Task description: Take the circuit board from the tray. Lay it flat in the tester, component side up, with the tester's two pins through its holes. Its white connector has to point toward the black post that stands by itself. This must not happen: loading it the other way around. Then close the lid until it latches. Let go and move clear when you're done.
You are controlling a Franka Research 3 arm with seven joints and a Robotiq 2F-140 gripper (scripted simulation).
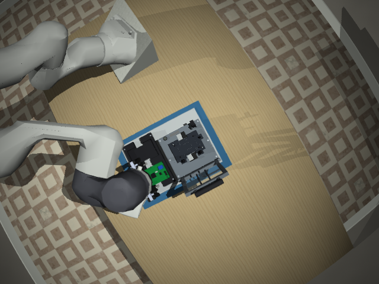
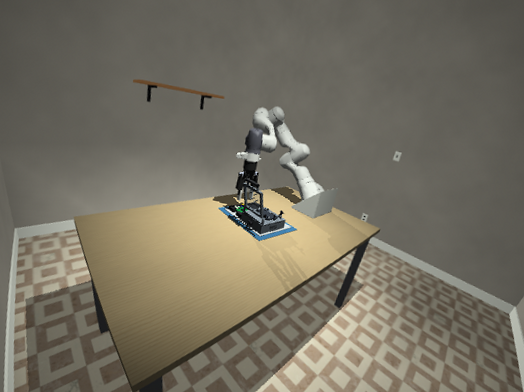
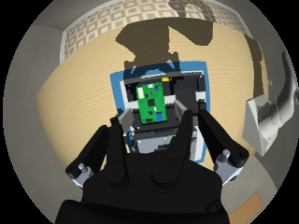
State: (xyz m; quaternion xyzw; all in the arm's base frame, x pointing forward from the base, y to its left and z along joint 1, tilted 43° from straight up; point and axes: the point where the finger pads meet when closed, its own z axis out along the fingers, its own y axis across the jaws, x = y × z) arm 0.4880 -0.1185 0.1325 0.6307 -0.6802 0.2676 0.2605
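Right now my hand is 10 mm short of the green circuit board and 100 mm above it. The rest, counted from my hand: black post: 80 mm behind, 240 mm to the left, 30 mm below; tester lid: 100 mm ahead, 160 mm to the left, 70 mm above; black nest: 10 mm behind, 180 mm to the left, 50 mm below.
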